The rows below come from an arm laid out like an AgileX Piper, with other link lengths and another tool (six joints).
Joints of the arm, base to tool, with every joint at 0 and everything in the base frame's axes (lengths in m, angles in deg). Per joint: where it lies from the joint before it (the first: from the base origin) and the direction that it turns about. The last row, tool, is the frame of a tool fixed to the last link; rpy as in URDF.
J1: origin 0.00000 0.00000 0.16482 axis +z
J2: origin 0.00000 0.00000 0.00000 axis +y
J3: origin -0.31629 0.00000 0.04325 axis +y
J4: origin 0.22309 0.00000 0.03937 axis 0.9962 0 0.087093
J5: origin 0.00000 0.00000 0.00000 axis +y
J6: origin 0.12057 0.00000 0.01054 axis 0.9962 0 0.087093
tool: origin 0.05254 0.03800 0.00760 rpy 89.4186 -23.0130 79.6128
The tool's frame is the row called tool.
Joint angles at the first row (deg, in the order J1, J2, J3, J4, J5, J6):
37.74 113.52 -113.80 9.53 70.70 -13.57
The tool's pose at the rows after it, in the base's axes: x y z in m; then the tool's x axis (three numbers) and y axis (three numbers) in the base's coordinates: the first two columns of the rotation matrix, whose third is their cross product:
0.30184, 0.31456, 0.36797, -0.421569, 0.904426, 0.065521, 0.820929, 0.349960, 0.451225
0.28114, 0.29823, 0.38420, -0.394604, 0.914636, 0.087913, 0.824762, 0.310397, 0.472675
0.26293, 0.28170, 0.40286, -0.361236, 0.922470, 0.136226, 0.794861, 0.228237, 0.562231
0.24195, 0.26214, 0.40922, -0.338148, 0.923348, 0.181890, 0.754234, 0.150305, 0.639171
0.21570, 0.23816, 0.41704, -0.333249, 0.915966, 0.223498, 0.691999, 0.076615, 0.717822
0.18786, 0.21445, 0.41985, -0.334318, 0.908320, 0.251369, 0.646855, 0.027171, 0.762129
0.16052, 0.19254, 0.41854, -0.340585, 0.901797, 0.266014, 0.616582, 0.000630, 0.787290
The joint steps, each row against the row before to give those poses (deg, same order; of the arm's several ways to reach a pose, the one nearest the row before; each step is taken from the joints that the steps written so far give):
0.00 -6.67 1.85 -0.25 0.00 1.18
0.00 -6.30 6.32 0.00 -2.01 1.70
0.00 -8.29 9.59 -0.11 -8.37 1.62
0.00 -8.54 11.63 0.00 -9.74 0.93
0.00 -9.28 10.74 0.00 -8.76 0.19
0.00 -8.26 8.11 0.00 -4.60 0.22
0.00 -7.36 6.02 0.00 -1.54 0.00

